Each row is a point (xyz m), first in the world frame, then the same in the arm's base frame.
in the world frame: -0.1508 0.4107 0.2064
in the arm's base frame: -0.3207 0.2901 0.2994
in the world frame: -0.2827 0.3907 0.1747
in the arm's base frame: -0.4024 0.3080 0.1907
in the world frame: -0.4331 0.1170 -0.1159
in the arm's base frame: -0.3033 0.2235 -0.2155
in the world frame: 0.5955 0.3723 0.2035
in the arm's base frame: 0.2748 0.1383 0.7246
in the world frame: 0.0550 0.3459 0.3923
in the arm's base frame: -0.2587 0.1161 0.5162
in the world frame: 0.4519 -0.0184 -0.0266
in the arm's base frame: 0.3624 -0.0773 0.3097
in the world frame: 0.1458 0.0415 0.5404
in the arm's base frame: -0.2255 -0.2325 0.5312
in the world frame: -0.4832 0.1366 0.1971
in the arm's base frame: -0.5321 0.1070 -0.0285
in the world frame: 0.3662 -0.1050 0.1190
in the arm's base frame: 0.2225 -0.2055 0.3164
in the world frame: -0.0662 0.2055 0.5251
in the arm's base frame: -0.4101 -0.0478 0.4689
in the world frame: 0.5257 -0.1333 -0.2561
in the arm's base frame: 0.5757 -0.0860 0.1493
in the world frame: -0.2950 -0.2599 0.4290
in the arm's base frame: -0.4571 -0.3759 0.0586
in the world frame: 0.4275 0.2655 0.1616
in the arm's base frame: 0.1849 0.0905 0.5484
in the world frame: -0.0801 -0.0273 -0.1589
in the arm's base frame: 0.0237 0.0599 -0.0990
